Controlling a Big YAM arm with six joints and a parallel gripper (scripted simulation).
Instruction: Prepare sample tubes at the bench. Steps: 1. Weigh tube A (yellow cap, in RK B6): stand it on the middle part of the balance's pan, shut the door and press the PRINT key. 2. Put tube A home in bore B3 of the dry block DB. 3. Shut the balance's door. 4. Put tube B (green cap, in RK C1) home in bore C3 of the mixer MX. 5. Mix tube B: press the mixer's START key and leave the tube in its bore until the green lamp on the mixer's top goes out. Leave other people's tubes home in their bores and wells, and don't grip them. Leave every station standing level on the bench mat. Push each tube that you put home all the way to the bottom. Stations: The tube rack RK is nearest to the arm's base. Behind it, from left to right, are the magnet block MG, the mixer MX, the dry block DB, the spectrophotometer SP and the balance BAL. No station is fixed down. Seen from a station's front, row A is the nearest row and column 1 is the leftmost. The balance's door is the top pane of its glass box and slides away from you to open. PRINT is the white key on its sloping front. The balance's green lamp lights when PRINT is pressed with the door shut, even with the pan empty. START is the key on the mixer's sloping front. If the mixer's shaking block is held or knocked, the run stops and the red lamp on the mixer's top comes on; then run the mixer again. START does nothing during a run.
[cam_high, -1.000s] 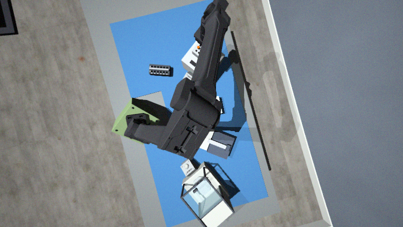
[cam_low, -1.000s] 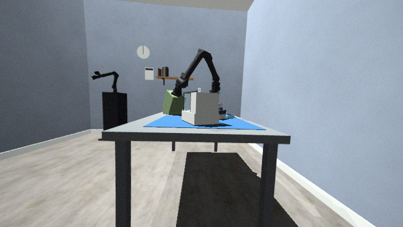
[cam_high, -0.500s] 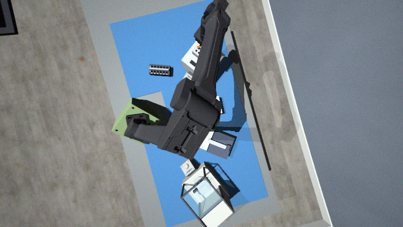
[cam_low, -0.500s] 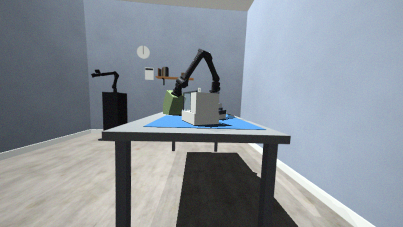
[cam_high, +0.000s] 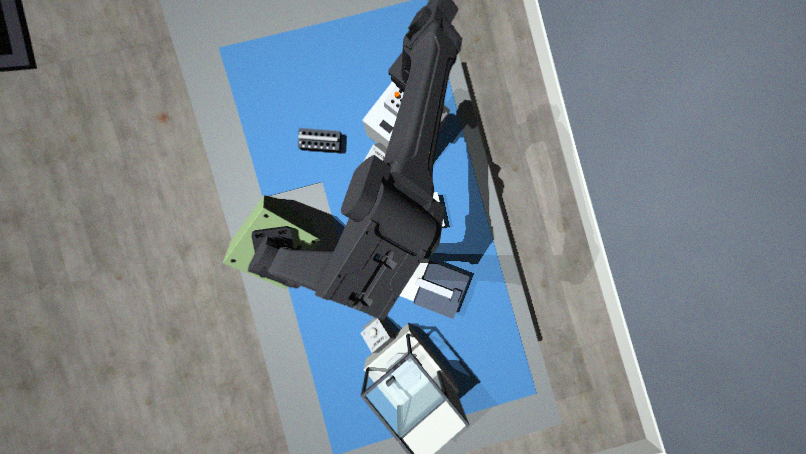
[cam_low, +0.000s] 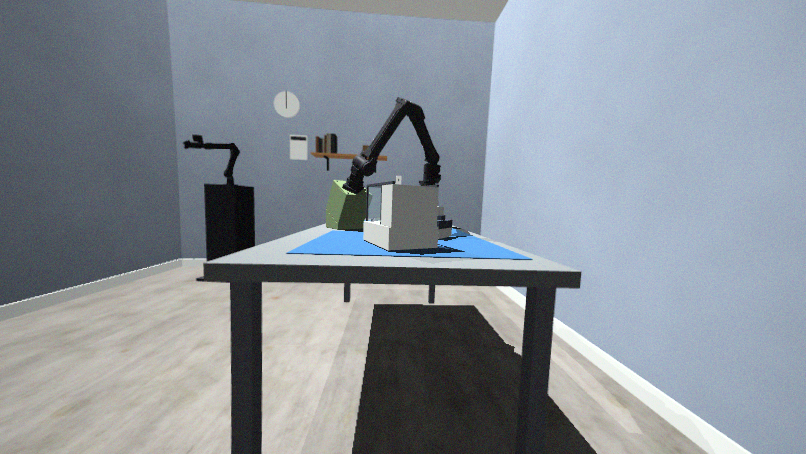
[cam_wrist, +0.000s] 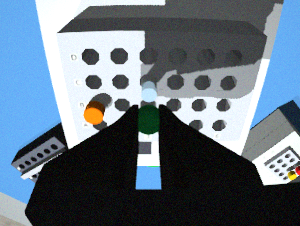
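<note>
My hand is 5 cm above the orange-capped tube, 4 cm past it and 2 cm to the right of it. From my hand the other things lie so: magnet block MG 29 cm behind, 19 cm below, 2 cm to the right; then dry block DB 31 cm to the right, 18 cm below, 2 cm behind; then mixer's green start key 14 cm below, 13 cm to the right, 13 cm behind.
</note>
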